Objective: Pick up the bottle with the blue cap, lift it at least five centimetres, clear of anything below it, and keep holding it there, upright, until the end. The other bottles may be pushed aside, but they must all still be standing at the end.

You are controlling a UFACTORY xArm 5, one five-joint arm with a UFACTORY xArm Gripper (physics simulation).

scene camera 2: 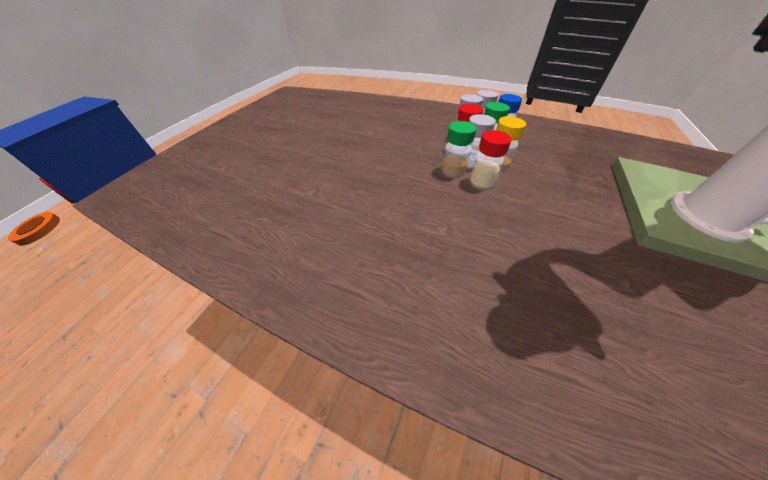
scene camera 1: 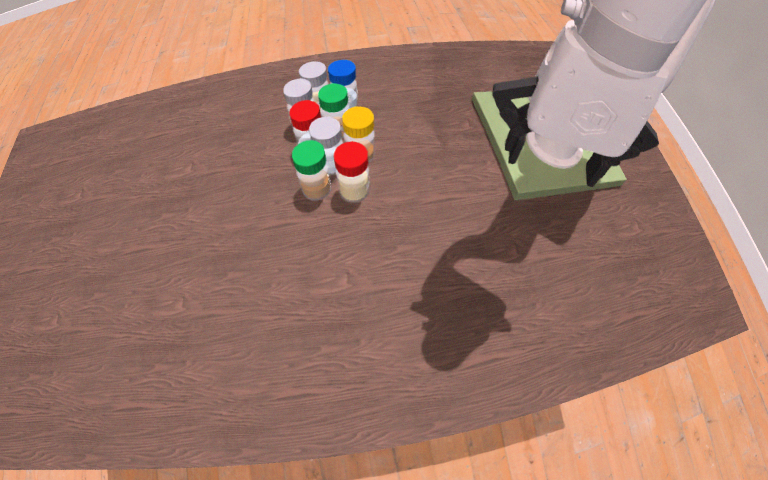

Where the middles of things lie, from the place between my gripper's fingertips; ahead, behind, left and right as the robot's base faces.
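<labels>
Blue-capped bottle (scene camera 1: 343, 72): from my hand, well to the right, a good way below, a good way ahead. Red-capped bottle (scene camera 1: 303, 113): 230 mm ahead of my hand, 340 mm to the right, 240 mm below. Yellow-capped bottle (scene camera 1: 358, 122): my hand 240 mm above it, 290 mm to the left of it, 150 mm short of it.
</labels>
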